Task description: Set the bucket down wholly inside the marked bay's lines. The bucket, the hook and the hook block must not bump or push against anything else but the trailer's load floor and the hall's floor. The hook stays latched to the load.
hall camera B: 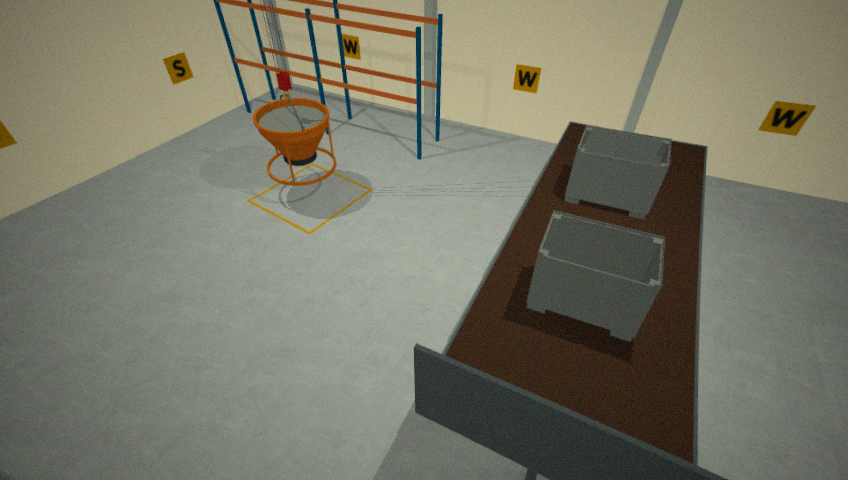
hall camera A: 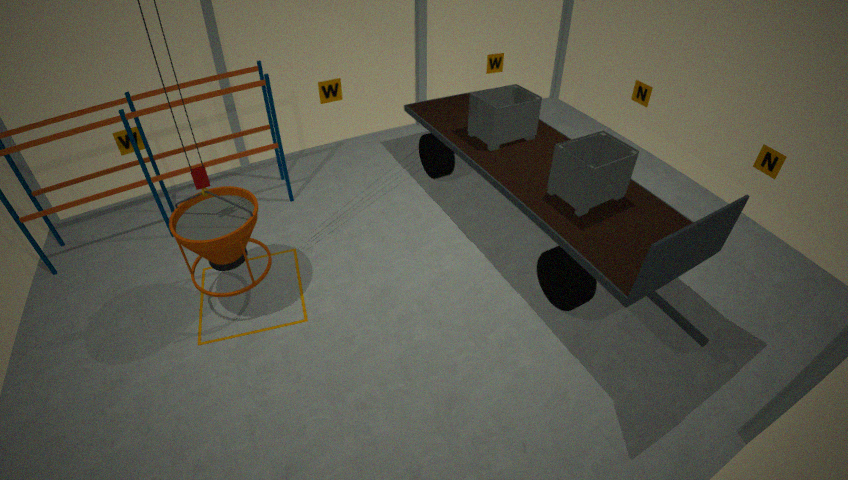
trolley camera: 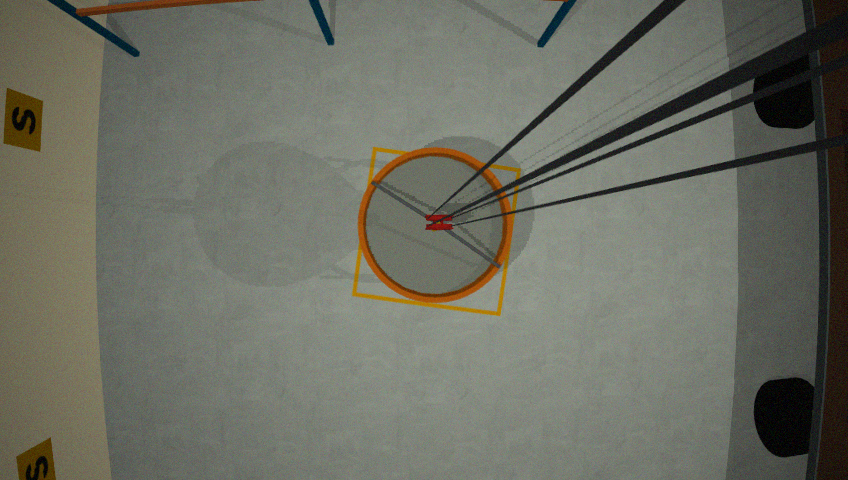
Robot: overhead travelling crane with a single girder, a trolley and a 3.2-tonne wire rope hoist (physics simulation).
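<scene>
The orange bucket (hall camera A: 226, 246) (hall camera B: 295, 142) (trolley camera: 404, 255) hangs upright, its base ring a little above the floor. The yellow outline of the marked bay (hall camera A: 252, 331) (hall camera B: 278, 217) (trolley camera: 470, 309) lies on the floor below it. In the trolley camera view the bucket's rim covers most of the bay, and it slightly overlaps the left and right lines there. My hook (hall camera A: 203, 192) (hall camera B: 286, 94) (trolley camera: 439, 222) is latched to the bucket's bail, under the red hook block (hall camera A: 200, 177) (hall camera B: 283, 80) (trolley camera: 439, 226). The hook's details are small.
A blue and orange rack (hall camera A: 146, 172) (hall camera B: 418, 89) (trolley camera: 321, 20) stands by the W wall, behind the bucket. The trailer (hall camera A: 511, 172) (hall camera B: 535, 380) (trolley camera: 836, 297) stands across the hall. It carries two grey crates (hall camera A: 589, 172) (hall camera B: 595, 297).
</scene>
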